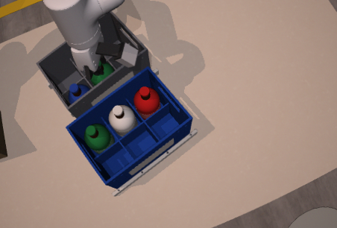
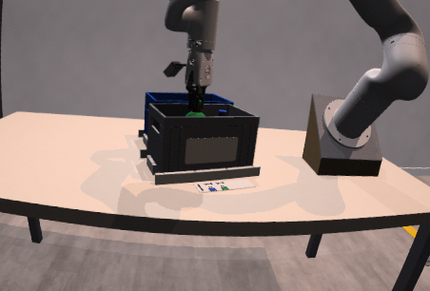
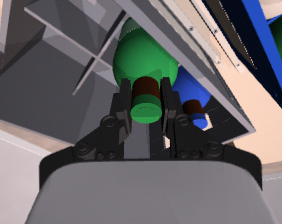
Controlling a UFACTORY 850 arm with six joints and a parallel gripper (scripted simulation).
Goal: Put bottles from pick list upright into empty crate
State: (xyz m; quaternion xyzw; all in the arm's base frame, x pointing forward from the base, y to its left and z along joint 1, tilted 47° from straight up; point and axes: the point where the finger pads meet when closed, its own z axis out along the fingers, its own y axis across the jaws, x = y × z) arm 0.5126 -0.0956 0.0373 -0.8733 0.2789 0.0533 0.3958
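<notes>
The green-label bottle is 7 cm below my hand. The rest, counted from my hand: white bottle 13 cm to the right, 10 cm below; blue-label bottle 10 cm below, 9 cm behind, 2 cm to the right; grey crate 10 cm below, 4 cm to the left, 1 cm behind.
</notes>
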